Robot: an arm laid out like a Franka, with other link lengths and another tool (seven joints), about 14 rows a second.
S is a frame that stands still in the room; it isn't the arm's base.
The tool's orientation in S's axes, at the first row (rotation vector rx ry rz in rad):
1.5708 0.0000 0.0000
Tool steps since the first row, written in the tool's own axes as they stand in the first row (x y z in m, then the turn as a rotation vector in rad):
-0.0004 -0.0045 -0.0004 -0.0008 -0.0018 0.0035
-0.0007 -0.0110 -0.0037 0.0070 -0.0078 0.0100
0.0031 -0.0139 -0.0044 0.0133 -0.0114 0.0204
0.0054 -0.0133 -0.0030 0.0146 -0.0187 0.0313
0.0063 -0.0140 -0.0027 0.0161 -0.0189 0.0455
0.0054 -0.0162 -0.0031 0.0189 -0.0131 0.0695
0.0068 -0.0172 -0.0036 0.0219 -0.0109 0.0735
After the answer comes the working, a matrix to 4 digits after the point.
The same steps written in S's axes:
-0.0004 0.0004 -0.0045 -0.0008 -0.0035 -0.0018
-0.0007 0.0037 -0.0110 0.0070 -0.0100 -0.0078
0.0031 0.0044 -0.0139 0.0133 -0.0204 -0.0114
0.0054 0.0030 -0.0133 0.0146 -0.0313 -0.0187
0.0063 0.0027 -0.0140 0.0161 -0.0455 -0.0189
0.0054 0.0031 -0.0162 0.0189 -0.0695 -0.0131
0.0068 0.0036 -0.0172 0.0219 -0.0735 -0.0109

The tool's axes in the first row as the columns of a matrix, in S's axes (rounded; the answer above uses it unrounded):
1.0000 0.0000 0.0000
0.0000 0.0000 -1.0000
0.0000 1.0000 0.0000

